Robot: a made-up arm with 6 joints. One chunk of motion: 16 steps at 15 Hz.
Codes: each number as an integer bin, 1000 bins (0 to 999) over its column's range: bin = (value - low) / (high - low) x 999, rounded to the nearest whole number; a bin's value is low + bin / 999 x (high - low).
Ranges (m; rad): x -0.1..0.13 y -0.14..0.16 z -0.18..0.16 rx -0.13..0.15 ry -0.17..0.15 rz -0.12..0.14
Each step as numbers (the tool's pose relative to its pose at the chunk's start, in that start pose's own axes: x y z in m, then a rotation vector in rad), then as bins.
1 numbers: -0.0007 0.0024 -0.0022 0.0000 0.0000 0.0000
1 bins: 431 474 522 464 531 461
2 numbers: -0.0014 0.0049 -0.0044 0.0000 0.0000 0.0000
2 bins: 428 483 516 464 531 461
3 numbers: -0.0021 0.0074 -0.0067 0.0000 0.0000 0.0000
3 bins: 425 491 509 464 531 461
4 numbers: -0.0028 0.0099 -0.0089 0.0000 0.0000 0.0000
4 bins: 422 499 503 464 531 461
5 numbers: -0.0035 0.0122 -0.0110 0.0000 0.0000 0.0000
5 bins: 419 507 497 464 531 461
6 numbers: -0.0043 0.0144 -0.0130 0.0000 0.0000 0.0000
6 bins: 416 514 491 464 531 461
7 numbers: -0.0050 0.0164 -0.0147 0.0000 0.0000 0.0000
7 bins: 413 521 486 464 531 461
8 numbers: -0.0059 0.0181 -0.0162 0.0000 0.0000 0.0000
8 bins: 409 526 481 464 531 461
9 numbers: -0.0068 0.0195 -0.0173 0.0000 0.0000 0.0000
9 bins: 405 531 478 464 531 461
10 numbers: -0.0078 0.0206 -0.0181 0.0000 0.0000 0.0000
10 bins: 400 535 476 464 531 461
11 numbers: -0.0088 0.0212 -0.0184 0.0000 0.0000 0.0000
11 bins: 396 537 475 464 531 461
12 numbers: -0.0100 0.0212 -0.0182 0.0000 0.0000 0.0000
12 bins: 391 537 475 464 531 461
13 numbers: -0.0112 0.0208 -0.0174 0.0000 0.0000 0.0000
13 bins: 386 535 478 464 531 461
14 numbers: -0.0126 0.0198 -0.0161 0.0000 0.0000 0.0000
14 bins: 380 532 482 464 531 461
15 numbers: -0.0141 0.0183 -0.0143 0.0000 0.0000 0.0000
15 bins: 373 527 487 464 531 461
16 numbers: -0.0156 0.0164 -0.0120 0.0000 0.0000 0.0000
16 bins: 367 521 494 464 531 461
